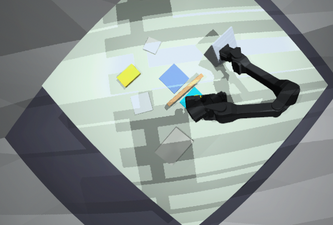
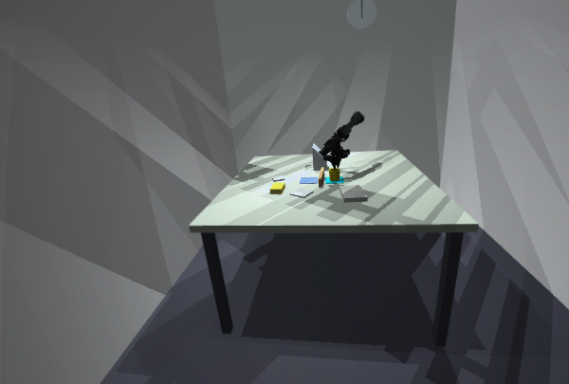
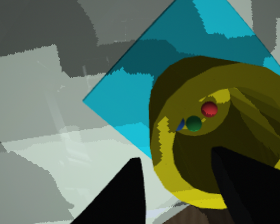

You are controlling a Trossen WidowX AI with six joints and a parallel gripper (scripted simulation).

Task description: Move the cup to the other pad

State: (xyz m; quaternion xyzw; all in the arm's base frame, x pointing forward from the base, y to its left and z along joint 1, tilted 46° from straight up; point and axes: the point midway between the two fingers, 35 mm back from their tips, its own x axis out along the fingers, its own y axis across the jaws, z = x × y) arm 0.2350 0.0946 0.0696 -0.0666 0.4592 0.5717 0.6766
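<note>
Right now the yellow cup is 4 cm below my gripper tip, 2 cm ahead of it and 1 cm to the right of it. The rest, counted from my gripper tip: wooden bar (10 cm to the right, 6 cm below, 3 cm ahead); then cyan pad (8 cm below, 3 cm ahead, 1 cm to the right).
</note>
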